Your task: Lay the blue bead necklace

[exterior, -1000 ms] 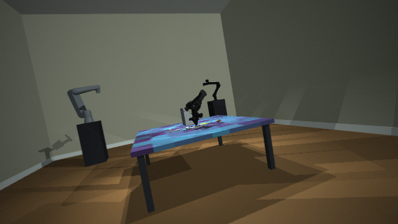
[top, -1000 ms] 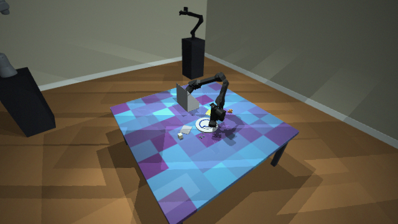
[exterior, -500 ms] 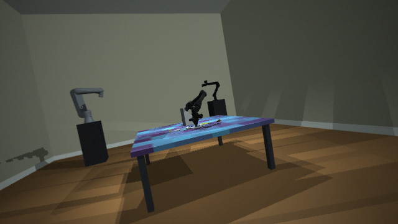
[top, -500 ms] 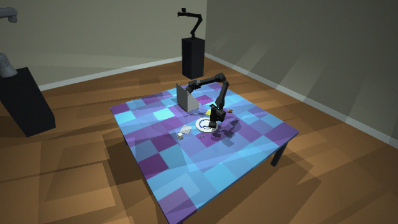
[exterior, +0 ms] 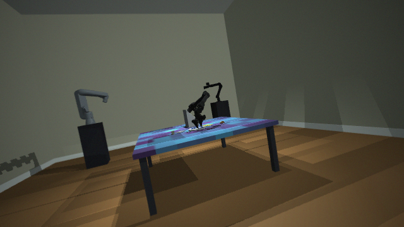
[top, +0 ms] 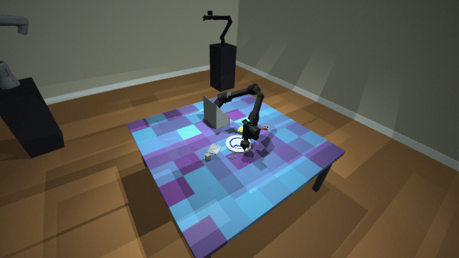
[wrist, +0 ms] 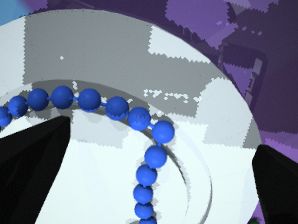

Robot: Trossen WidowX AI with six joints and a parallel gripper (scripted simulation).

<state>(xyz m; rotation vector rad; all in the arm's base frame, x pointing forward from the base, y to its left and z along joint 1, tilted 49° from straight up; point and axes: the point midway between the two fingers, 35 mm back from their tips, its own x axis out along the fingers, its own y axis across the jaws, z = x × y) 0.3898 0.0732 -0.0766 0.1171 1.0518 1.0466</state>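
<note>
The round white bead board is 70 mm behind my gripper tip, 10 mm to the right of it and 10 mm below it. From my gripper tip the other things lie so: cream cube: 80 mm behind, 280 mm to the right; then yellow patch: 160 mm behind, 160 mm to the left, 20 mm below; then flat grey square: 130 mm behind, 190 mm to the right, 20 mm below.
</note>
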